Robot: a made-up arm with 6 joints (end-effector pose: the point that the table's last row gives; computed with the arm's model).
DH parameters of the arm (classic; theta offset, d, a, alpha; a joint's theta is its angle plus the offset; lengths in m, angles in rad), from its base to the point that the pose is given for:
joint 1: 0 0.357 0 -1.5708
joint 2: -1.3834 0 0.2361 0
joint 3: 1.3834 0 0.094 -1.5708
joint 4: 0 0.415 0 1.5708
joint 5: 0 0 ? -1.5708
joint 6: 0 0.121 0 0
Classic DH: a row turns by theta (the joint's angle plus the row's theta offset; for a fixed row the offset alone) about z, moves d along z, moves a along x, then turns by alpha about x.
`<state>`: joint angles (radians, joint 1 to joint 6).
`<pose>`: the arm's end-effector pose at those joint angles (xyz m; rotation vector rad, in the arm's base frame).
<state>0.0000 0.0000 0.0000 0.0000 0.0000 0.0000</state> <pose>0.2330 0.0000 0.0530 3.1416 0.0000 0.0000</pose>
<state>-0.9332 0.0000 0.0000 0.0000 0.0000 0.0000</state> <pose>0.1387 -0.1872 0.0530 2.8058 -1.4132 0.0000</pose>
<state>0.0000 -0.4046 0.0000 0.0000 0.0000 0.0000</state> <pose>0.3339 0.0000 0.1692 3.0775 0.0000 0.6312</pose>
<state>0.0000 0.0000 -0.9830 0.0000 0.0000 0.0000</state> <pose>0.5948 0.0000 0.4490 2.7697 0.0000 1.4827</pose>
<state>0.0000 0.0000 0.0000 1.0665 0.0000 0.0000</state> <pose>0.1839 -0.0832 0.0530 2.7054 -1.5970 0.0000</pose>
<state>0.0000 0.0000 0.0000 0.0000 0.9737 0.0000</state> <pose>0.0913 0.0000 0.0274 2.7766 0.0000 -1.4698</pose>
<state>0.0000 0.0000 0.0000 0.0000 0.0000 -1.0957</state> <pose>0.2330 0.0000 0.0530 2.6818 1.6363 0.0000</pose>
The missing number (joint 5, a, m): 0.095
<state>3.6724 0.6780 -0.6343 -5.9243 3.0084 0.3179</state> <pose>-0.1159 -0.1129 0.2031 0.0222 0.0918 0.4905</pose>
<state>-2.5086 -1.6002 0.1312 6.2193 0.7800 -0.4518</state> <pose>-0.2744 -0.1999 0.4125 1.2955 -2.0799 0.0048</pose>
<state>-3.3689 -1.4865 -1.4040 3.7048 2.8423 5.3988</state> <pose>0.3472 -0.0110 0.7874 2.2793 1.6288 0.6537</pose>
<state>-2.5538 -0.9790 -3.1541 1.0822 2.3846 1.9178</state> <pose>0.4978 0.1702 0.7188 0.1710 -2.0243 1.6382</pose>
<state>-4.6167 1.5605 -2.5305 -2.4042 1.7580 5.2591</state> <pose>0.0204 0.7488 0.2017 -0.2315 0.7572 0.3237</pose>
